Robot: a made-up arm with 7 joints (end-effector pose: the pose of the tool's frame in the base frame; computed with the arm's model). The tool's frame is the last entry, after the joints.
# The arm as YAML. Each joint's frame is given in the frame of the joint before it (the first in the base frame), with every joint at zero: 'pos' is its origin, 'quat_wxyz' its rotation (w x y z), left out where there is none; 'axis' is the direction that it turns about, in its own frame. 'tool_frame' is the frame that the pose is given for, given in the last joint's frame.
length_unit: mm
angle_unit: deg
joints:
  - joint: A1
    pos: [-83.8, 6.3, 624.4]
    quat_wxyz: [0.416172, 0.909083, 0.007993, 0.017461]
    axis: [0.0, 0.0, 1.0]
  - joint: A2
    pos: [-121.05, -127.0, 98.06]
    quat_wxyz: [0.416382, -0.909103, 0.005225, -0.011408]
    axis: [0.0, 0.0, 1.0]
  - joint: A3
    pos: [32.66, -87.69, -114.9]
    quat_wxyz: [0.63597, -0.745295, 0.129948, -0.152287]
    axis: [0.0, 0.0, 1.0]
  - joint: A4
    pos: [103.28, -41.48, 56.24]
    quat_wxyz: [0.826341, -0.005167, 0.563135, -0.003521]
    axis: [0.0, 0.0, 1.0]
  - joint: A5
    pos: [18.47, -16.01, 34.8]
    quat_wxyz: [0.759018, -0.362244, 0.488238, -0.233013]
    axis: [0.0, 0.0, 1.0]
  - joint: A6
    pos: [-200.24, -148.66, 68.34]
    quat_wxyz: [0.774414, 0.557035, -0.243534, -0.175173]
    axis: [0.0, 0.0, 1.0]
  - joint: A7
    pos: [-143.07, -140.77, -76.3]
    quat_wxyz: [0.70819, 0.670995, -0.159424, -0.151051]
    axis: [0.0, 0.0, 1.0]
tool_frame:
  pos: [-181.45, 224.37, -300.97]
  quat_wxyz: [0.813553, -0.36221, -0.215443, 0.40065]
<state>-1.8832 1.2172 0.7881 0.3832 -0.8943 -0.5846 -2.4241</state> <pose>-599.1 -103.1 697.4 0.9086 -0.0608 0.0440 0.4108</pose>
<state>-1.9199 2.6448 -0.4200 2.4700 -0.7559 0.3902 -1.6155</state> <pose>27.5 -364.7 1063.2 0.0874 -0.1756 -0.2721 -0.9421</pose>
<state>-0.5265 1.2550 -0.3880 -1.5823 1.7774 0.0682 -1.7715</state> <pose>-369.5 -89.3 710.1 0.4097 0.7908 -0.0434 -0.4527</pose>
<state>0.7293 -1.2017 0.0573 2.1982 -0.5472 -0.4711 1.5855</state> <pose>211.8 -50.9 377.2 0.7775 -0.5175 -0.1932 -0.3005</pose>
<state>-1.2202 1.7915 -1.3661 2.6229 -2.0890 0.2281 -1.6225</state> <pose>-308.1 -433.5 713.0 0.4213 0.7944 0.0724 0.4315</pose>
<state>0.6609 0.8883 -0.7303 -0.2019 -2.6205 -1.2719 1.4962</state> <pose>67.5 -60.7 775.2 0.7757 0.2134 -0.3620 -0.4708</pose>
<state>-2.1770 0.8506 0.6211 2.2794 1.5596 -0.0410 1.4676</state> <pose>-733.7 -204.5 734.9 0.0791 0.2756 -0.7873 -0.5459</pose>
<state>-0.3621 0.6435 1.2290 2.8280 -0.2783 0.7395 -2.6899</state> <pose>-326.6 168.3 235.8 0.5320 0.4595 -0.7051 0.0930</pose>
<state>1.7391 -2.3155 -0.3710 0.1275 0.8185 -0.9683 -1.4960</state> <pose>-250.1 276.2 390.2 0.5605 0.3618 -0.7103 -0.2244</pose>
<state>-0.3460 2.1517 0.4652 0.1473 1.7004 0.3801 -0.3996</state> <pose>-301.3 665.5 524.3 0.9760 -0.1809 -0.1073 -0.0568</pose>
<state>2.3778 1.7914 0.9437 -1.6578 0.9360 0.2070 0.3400</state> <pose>634.1 -350.2 1052.6 0.5962 0.7388 0.2566 0.1813</pose>
